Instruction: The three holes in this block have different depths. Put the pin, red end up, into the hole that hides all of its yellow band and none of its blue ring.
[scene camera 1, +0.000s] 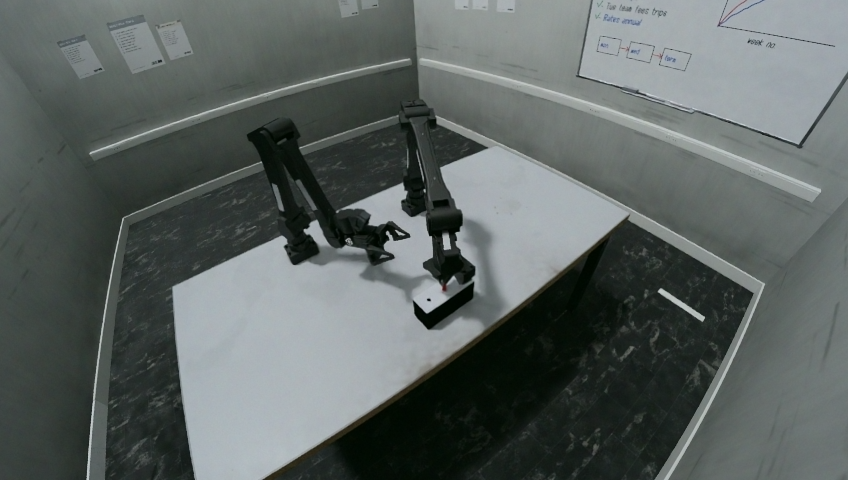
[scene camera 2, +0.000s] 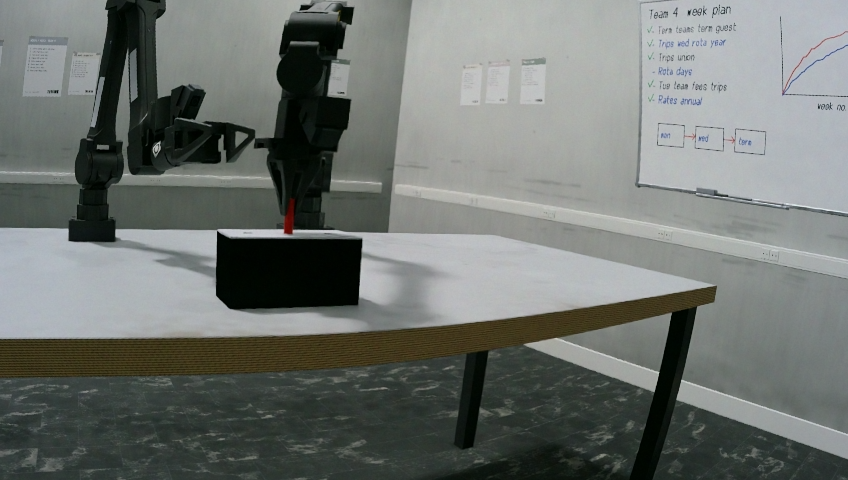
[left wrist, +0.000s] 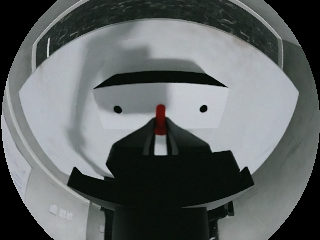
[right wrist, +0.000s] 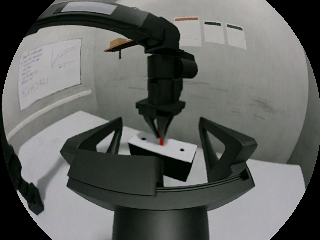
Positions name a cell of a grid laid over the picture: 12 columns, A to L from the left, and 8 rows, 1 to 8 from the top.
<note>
In view: my left gripper (scene camera 2: E4), my right gripper (scene camera 2: D3) and a block (scene camera 2: D5).
The block also shows in scene camera 1 (scene camera 1: G6). My left gripper is seen too in the left wrist view (left wrist: G5) and in the right wrist view (right wrist: G5). My right gripper shows as well in scene camera 1 (scene camera 1: F5) and in the right wrist view (right wrist: G5).
</note>
